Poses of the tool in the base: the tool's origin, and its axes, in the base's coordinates. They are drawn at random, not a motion.
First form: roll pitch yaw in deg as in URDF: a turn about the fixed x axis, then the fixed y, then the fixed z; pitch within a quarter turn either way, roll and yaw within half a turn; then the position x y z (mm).
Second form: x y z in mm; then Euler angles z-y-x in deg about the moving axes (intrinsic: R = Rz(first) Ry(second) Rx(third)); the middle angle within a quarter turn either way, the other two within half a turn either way. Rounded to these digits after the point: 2 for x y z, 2 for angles.
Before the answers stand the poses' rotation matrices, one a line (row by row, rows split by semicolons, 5 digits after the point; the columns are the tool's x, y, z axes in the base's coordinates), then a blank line. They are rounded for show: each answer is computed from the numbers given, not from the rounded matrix.
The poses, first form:
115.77 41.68 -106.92 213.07 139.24 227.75
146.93 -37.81 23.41 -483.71 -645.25 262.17
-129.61 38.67 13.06 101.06 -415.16 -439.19
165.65 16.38 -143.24 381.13 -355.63 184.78
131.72 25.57 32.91 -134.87 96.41 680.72
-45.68 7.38 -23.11 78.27 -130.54 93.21
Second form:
-0.21737 -0.59022 -0.77742; -0.71454 -0.44638 0.53868; -0.66497 0.67259 -0.32471
0.72502 0.02597 0.68824; 0.31389 -0.90193 -0.29664; 0.61304 0.43110 -0.66206
0.76056 -0.32485 -0.56215; 0.17643 -0.72984 0.66045; -0.62483 -0.60150 -0.49778
-0.76863 -0.63579 0.07055; -0.57417 0.73432 0.36207; -0.28201 0.23779 -0.92948
0.75730 0.63204 0.16440; 0.49011 -0.38366 -0.78269; -0.43161 0.67330 -0.60031
0.91213 0.18970 0.36335; -0.38925 0.67867 0.62281; -0.12845 -0.70952 0.69288

213.07 139.24 227.75 -106.92 41.68 115.77
-483.71 -645.25 262.17 23.41 -37.81 146.93
101.06 -415.16 -439.19 13.06 38.67 -129.61
381.13 -355.63 184.78 -143.24 16.38 165.65
-134.87 96.41 680.72 32.91 25.57 131.72
78.27 -130.54 93.21 -23.11 7.38 -45.68

